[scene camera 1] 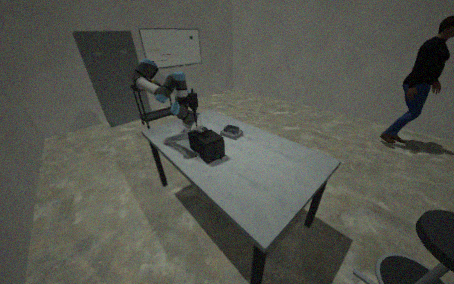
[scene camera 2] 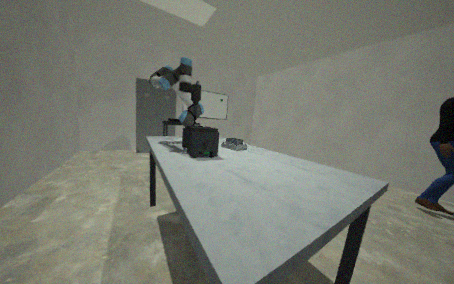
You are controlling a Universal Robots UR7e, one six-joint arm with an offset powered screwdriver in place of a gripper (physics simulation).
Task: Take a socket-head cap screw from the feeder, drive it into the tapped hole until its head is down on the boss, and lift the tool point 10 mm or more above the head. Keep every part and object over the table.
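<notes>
The screwdriver (scene camera 1: pixel 196 125) on the arm points down, with its thin tip at the far end of the black feeder (scene camera 1: pixel 210 146) (scene camera 2: pixel 201 142), close to its top. In the scene camera 2 view the driver's dark body (scene camera 2: pixel 196 93) stands above the feeder and its tip is hidden. Whether a screw is on the tip is too small to tell. A grey block on a lighter base (scene camera 1: pixel 232 132) (scene camera 2: pixel 234 144), apparently the part with the boss, sits to the right of the feeder, apart from it. The tapped hole and any screw head cannot be made out.
The feeder and the grey part stand on the pale table (scene camera 1: pixel 280 175) (scene camera 2: pixel 280 200), towards its far end. A dark cart (scene camera 1: pixel 142 108) stands behind the table. A person (scene camera 1: pixel 421 75) (scene camera 2: pixel 446 145) is on the floor to the right, away from the table. A stool (scene camera 1: pixel 440 232) is at the lower right.
</notes>
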